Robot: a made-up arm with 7 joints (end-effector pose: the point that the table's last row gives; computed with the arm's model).
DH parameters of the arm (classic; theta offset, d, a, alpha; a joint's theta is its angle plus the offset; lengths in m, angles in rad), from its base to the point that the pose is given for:
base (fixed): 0 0.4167 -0.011 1.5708
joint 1: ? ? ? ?
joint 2: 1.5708 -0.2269 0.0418 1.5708
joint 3: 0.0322 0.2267 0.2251 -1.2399
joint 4: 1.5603 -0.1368 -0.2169 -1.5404
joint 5: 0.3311 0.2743 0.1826 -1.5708
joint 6: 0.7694 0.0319 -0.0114 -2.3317
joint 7: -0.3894 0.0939 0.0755 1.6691
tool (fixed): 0.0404 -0.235 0 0
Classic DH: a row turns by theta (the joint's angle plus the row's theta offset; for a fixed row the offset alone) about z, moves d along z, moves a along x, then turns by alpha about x.
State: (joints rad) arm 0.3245 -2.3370 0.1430 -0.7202 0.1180 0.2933 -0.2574
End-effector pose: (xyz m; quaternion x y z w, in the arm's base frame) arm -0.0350 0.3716 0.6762 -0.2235 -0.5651 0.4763 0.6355
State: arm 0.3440 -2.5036 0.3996 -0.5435 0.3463 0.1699 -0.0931
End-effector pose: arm -0.0495 0.3340 0.6857 -0.3987 -0.4570 0.4286 0.6697
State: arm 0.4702 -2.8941 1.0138 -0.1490 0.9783 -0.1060 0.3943
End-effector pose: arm -0.2435 0.4136 0.7748 -0.7879 -0.4027 0.1786 0.4303
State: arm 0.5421 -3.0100 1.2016 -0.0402 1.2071 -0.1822 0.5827
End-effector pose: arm -0.3559 0.4864 0.7284 -0.8326 -0.4625 0.0738 0.2956
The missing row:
joint 1: 0 -0.1617 -0.0999 1.5708
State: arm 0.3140 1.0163 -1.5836 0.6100 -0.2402 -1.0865 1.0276
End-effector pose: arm 0.0465 -0.2936 0.7139 -0.5087 0.5696 0.4896 0.4208
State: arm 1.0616 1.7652 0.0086 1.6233 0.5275 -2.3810 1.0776
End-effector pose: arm -0.5203 -0.1424 0.2154 0.5848 -0.2915 -0.5209 0.5492
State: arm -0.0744 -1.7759 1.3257 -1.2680 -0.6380 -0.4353 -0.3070
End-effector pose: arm -0.2092 0.1952 0.3709 0.0195 0.4624 0.2633 0.8464
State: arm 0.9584 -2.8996 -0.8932 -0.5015 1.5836 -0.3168 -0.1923
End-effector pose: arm -0.5968 -0.1846 0.4676 -0.0827 0.9236 0.3710 0.0488
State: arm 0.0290 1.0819 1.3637 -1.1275 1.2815 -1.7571 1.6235
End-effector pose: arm -0.2647 -0.0221 0.5451 -0.4170 -0.0455 0.6584 0.6249
